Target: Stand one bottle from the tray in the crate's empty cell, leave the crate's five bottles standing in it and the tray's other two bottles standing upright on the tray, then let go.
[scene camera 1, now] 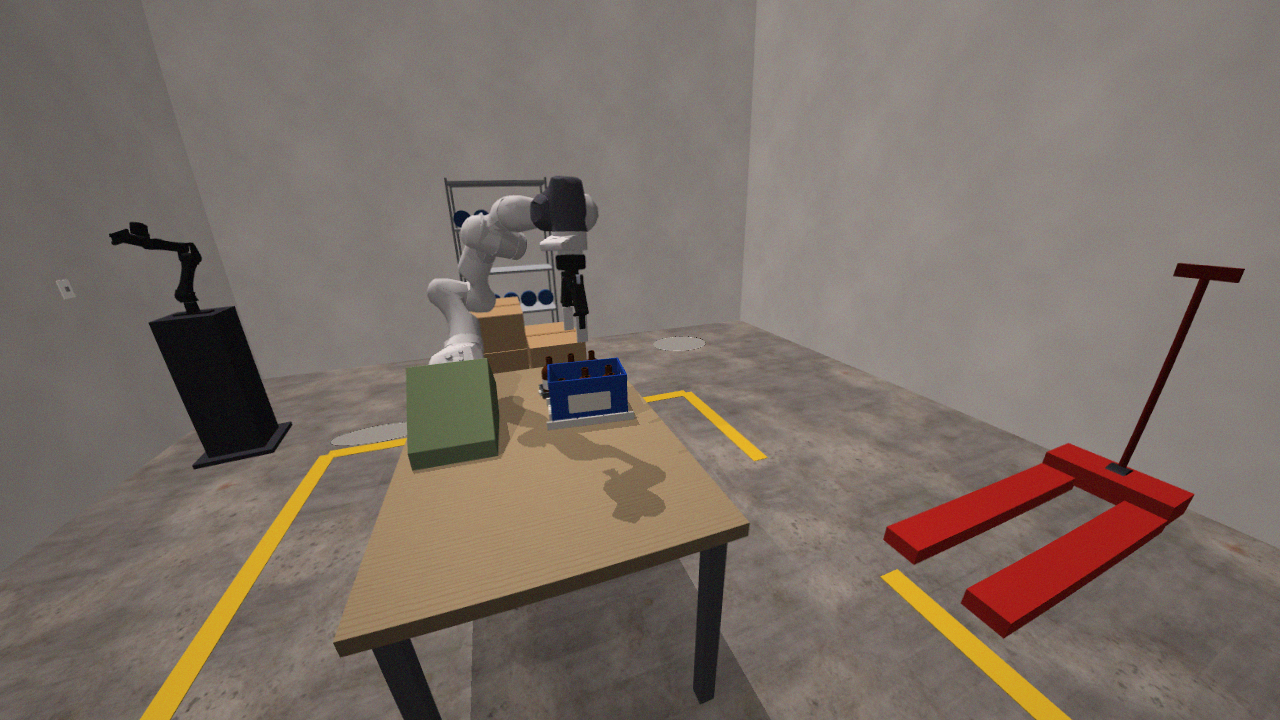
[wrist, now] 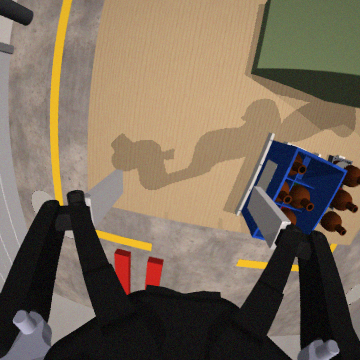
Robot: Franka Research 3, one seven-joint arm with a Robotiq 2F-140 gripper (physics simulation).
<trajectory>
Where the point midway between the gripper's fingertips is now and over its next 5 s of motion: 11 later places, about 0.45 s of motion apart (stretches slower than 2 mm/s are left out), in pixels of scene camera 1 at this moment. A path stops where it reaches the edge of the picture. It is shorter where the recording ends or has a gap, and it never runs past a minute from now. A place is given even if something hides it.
My gripper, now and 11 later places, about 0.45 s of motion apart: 575, 335; 572, 340; 571, 333; 560, 319; 559, 322; 551, 311; 548, 309; 547, 316; 551, 328; 553, 330; 557, 344; 559, 344
</trajectory>
